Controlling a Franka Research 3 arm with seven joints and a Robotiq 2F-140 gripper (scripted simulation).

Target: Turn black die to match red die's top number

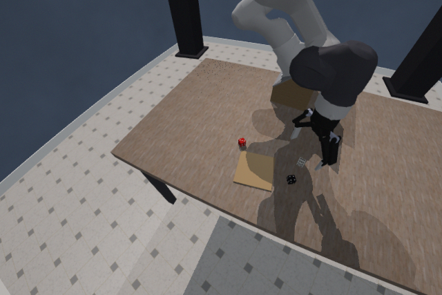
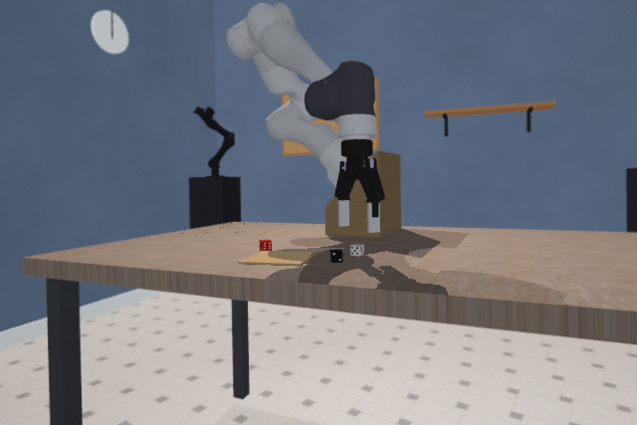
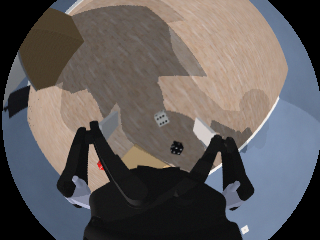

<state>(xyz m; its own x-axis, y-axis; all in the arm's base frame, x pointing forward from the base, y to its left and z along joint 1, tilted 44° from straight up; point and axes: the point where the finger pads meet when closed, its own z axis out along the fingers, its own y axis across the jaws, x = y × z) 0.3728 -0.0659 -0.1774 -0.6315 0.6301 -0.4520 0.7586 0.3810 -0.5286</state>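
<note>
The white die is 6 cm below my hand and 2 cm ahead of it. Round my hand: black die 10 cm ahead, 6 cm below, 3 cm to the right; red die 24 cm to the right, 6 cm below, 1 cm behind; tan mat 16 cm to the right, 9 cm ahead, 7 cm below.
</note>
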